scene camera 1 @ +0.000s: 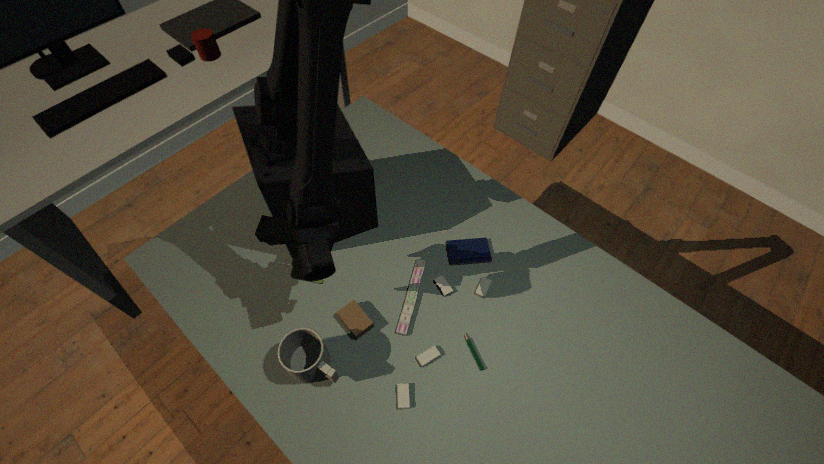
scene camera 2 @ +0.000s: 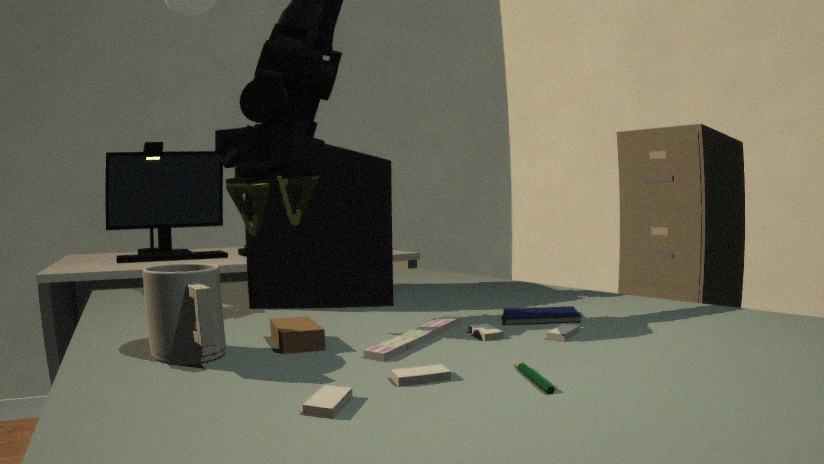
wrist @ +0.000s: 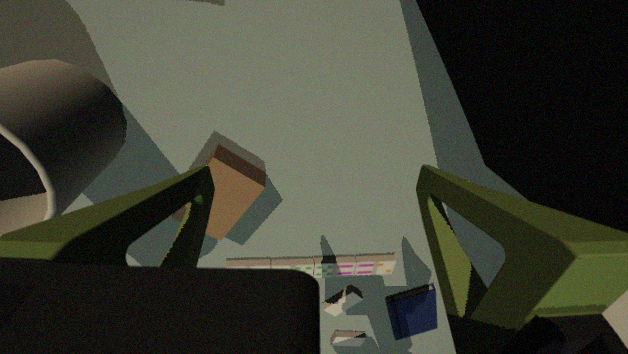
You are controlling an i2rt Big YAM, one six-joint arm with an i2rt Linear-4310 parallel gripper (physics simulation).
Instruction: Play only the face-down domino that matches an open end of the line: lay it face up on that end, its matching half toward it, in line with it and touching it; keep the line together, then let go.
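Places are measured from the arm's base along level axes (x ahead, y left, z up), in centimetres.
Pixels of known places: gripper, fingertip midpoint: point(scene camera 2: 275, 230) point(wrist: 315, 176); arm's base, origin of the base link: point(scene camera 1: 280, 147).
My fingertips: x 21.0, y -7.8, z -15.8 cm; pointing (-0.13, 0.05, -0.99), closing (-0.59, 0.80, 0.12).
Note:
Ahead of a thing's pixels: the offset from my fingertips to its top centre.
The line of face-up dominoes {dx +17.9, dy +11.7, dz -12.8 cm} point(scene camera 1: 409, 297) point(scene camera 2: 410, 340) point(wrist: 350, 269) lies straight; its near end in scene camera 1 shows magenta bars, its far end small orange pips in the wrist view. Four plain-backed dominoes lie apart from it: one {dx +20.1, dy +21.7, dz -12.8 cm} point(scene camera 1: 445, 288) point(scene camera 2: 487, 332) point(wrist: 336, 305) beside the far end, another {dx +27.5, dy +29.0, dz -12.8 cm} point(scene camera 1: 481, 287) point(scene camera 2: 562, 333) point(wrist: 348, 341) farther right, a third {dx +30.3, dy +6.0, dz -12.8 cm} point(scene camera 1: 429, 355) point(scene camera 2: 420, 374) and a fourth {dx +32.8, dy -4.4, dz -12.8 cm} point(scene camera 1: 404, 395) point(scene camera 2: 327, 400) off the near end. My gripper point(scene camera 2: 274, 228) point(wrist: 315, 176) is open and empty, above the table by the arm's base. A black part hides the line's left end in the wrist view.
A brown block {dx +11.8, dy -0.9, dz -11.1 cm} point(scene camera 1: 353, 318) point(scene camera 2: 298, 335) point(wrist: 235, 192) and a grey mug {dx +14.1, dy -14.6, dz -3.4 cm} point(scene camera 1: 311, 370) point(scene camera 2: 167, 314) point(wrist: 55, 95) stand left of the line. A navy box {dx +17.7, dy +34.3, dz -12.8 cm} point(scene camera 1: 468, 251) point(scene camera 2: 540, 314) point(wrist: 414, 314) lies past its far end. A green pencil {dx +36.7, dy +14.7, dz -13.0 cm} point(scene camera 1: 474, 352) point(scene camera 2: 535, 377) lies at the right.

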